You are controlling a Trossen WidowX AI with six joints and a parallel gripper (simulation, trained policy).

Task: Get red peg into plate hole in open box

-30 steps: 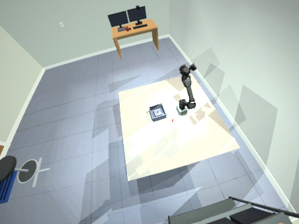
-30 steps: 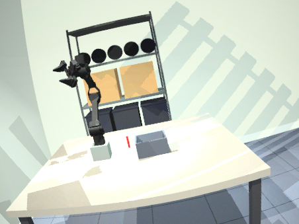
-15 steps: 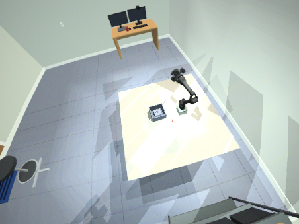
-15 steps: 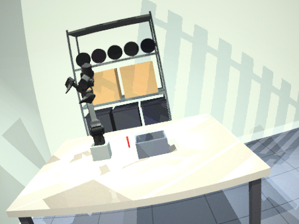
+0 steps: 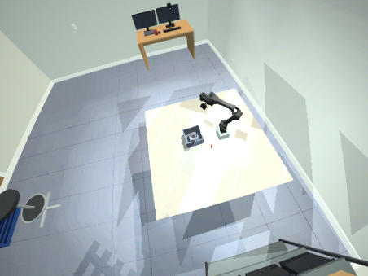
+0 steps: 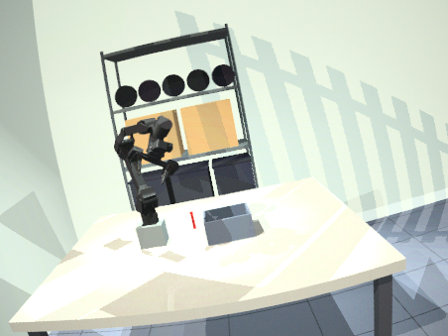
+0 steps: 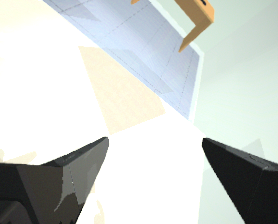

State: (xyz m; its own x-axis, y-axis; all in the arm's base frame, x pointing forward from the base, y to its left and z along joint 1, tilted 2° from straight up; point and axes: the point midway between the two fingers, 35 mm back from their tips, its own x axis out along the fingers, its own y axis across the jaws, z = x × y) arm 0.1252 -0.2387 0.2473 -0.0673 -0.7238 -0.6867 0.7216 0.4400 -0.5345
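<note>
My gripper tip is 30 mm short of the red peg, 390 mm to the right of it and 290 mm above it. Also, from my gripper tip: grey box 210 mm ahead, 240 mm to the left, 300 mm below.
</note>
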